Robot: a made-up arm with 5 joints. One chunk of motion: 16 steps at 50 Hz.
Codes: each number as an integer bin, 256 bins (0 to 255) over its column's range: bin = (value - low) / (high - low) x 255, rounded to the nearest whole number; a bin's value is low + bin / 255 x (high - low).
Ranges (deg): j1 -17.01..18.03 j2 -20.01..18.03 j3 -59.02..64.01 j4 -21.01..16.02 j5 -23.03..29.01
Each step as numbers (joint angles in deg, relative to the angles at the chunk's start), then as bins.
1 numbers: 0.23 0.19 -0.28 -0.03 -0.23
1 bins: 125 135 122 144 112
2 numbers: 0.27 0.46 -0.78 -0.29 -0.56
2 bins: 126 137 121 143 110
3 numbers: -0.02 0.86 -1.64 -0.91 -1.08
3 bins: 124 140 119 138 108
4 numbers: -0.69 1.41 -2.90 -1.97 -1.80
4 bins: 119 144 116 131 104
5 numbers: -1.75 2.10 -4.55 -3.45 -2.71
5 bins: 111 148 113 121 100
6 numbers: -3.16 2.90 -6.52 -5.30 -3.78
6 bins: 101 154 109 108 94
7 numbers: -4.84 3.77 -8.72 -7.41 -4.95
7 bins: 89 159 104 94 89
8 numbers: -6.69 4.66 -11.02 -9.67 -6.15
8 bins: 75 165 99 78 83
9 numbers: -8.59 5.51 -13.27 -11.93 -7.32
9 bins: 61 171 95 63 77
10 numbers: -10.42 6.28 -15.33 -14.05 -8.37
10 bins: 48 176 91 48 72
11 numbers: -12.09 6.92 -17.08 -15.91 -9.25
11 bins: 36 181 87 35 68
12 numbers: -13.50 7.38 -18.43 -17.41 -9.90
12 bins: 26 184 84 25 64
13 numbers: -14.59 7.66 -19.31 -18.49 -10.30
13 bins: 18 185 82 17 62
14 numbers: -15.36 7.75 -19.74 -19.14 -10.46
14 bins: 12 186 81 13 62
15 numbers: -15.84 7.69 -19.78 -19.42 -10.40
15 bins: 9 186 81 11 62
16 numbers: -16.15 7.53 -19.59 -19.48 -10.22
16 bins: 6 185 82 11 63
